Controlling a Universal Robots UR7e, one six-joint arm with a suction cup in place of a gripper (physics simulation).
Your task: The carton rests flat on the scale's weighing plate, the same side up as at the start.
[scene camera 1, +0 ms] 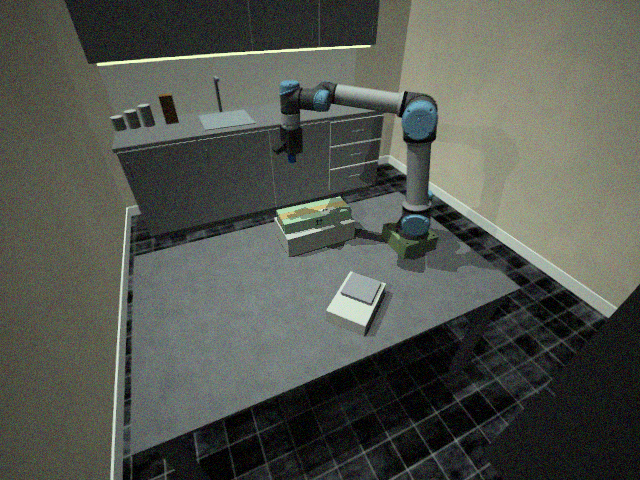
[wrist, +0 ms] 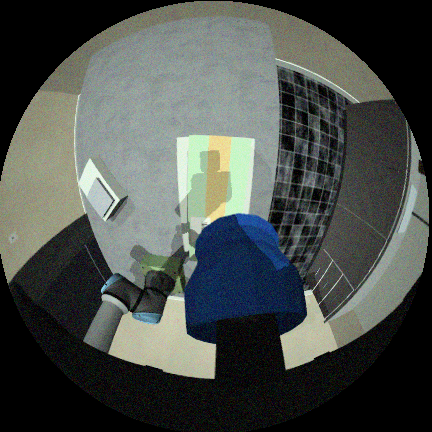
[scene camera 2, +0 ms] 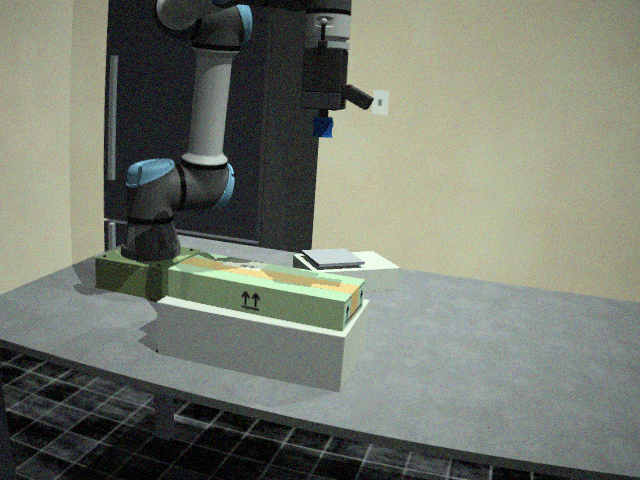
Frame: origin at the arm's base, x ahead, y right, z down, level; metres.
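Seen in the pictures: end effector, tool point: [scene camera 1: 292, 161] [wrist: 237, 252] [scene camera 2: 322, 136]; arm's base, origin of the base link: [wrist: 160, 279] [scene camera 2: 150, 252].
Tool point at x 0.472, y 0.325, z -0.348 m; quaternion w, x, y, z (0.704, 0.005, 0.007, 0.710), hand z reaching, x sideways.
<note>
Offsets run from my tool point to a thing's top centre. Level surfaces: height alone.
A long green carton {dx -0.092, dy -0.025, dz +0.265 m} [scene camera 1: 318, 221] [scene camera 2: 289, 299] [wrist: 242, 170] with an orange tape strip along its top lies flat on a white block {dx -0.092, dy -0.029, dz +0.321 m} [scene camera 1: 320, 241] [scene camera 2: 248, 338] [wrist: 182, 160]. Arrows on its side point up. The scale {dx -0.003, dy -0.519, dz +0.350 m} [scene camera 1: 347, 310] [scene camera 2: 379, 261] [wrist: 91, 175] stands apart from it, with a bare grey weighing plate {dx -0.037, dy -0.497, dz +0.350 m} [scene camera 1: 361, 287] [scene camera 2: 333, 257] [wrist: 101, 197]. My gripper, a blue suction cup [scene camera 1: 292, 158] [scene camera 2: 323, 127] [wrist: 240, 270], points down and hangs high above the carton, touching nothing. In the wrist view it hides the carton's near end.
The arm's green base [scene camera 1: 410, 245] [scene camera 2: 124, 276] [wrist: 162, 264] stands close to one end of the white block. All stand on a grey table {dz +0.427 m} [scene camera 1: 222, 320] [scene camera 2: 491, 361] [wrist: 135, 90]. A kitchen counter [scene camera 1: 180, 135] with a sink and canisters runs behind the table.
</note>
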